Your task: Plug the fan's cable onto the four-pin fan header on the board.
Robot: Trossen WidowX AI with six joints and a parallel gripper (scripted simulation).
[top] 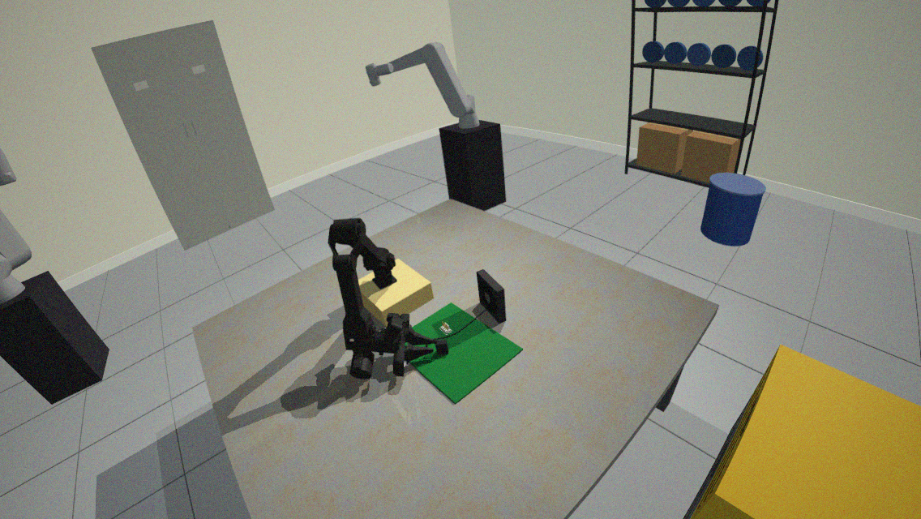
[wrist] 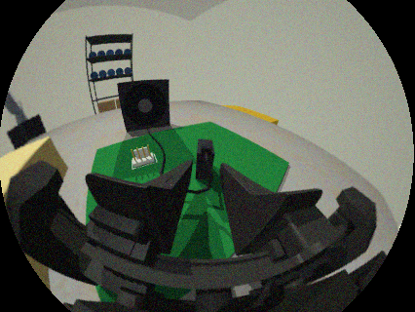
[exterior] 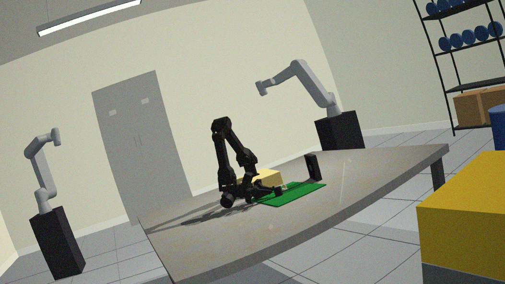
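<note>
Now: the dark plug 1 cm ahead of my gripper tip, 2 cm to the left of it and 1 cm below it. From my gripper tip the other things lie so: green board 1 cm ahead, 5 cm to the left, 5 cm below; then black fan 3 cm behind, 22 cm to the left, 3 cm above; then four-pin fan header 6 cm behind, 8 cm to the left, 3 cm below.
</note>
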